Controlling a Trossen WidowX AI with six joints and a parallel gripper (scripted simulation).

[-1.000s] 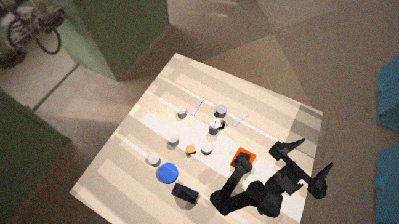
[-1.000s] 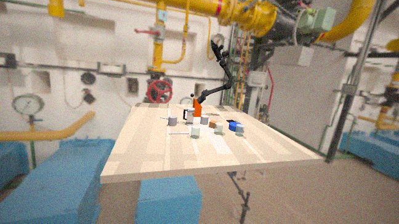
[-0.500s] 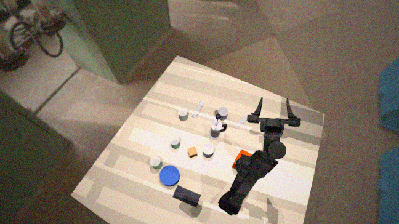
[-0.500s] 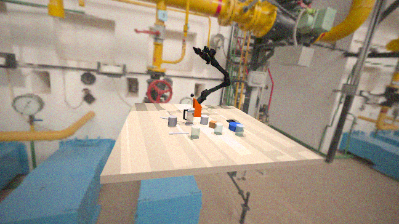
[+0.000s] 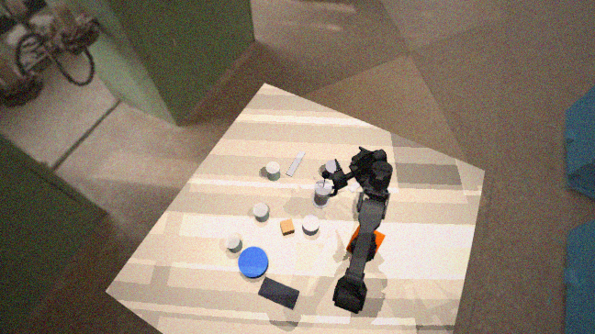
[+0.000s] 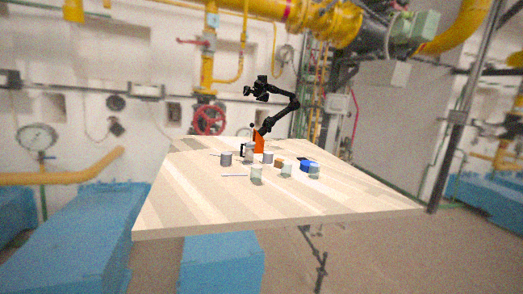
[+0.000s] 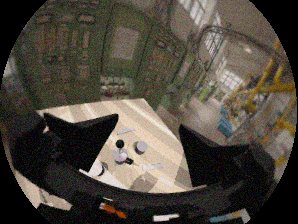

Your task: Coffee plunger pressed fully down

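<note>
The coffee press is 4 cm ahead of my gripper tip and 30 cm below it. The rest, counted from my gripper tip: brown block 15 cm ahead, 19 cm to the left, 41 cm below; dark flat slab 9 cm ahead, 45 cm to the left, 43 cm below; blue disc 23 cm ahead, 38 cm to the left, 41 cm below.
</note>
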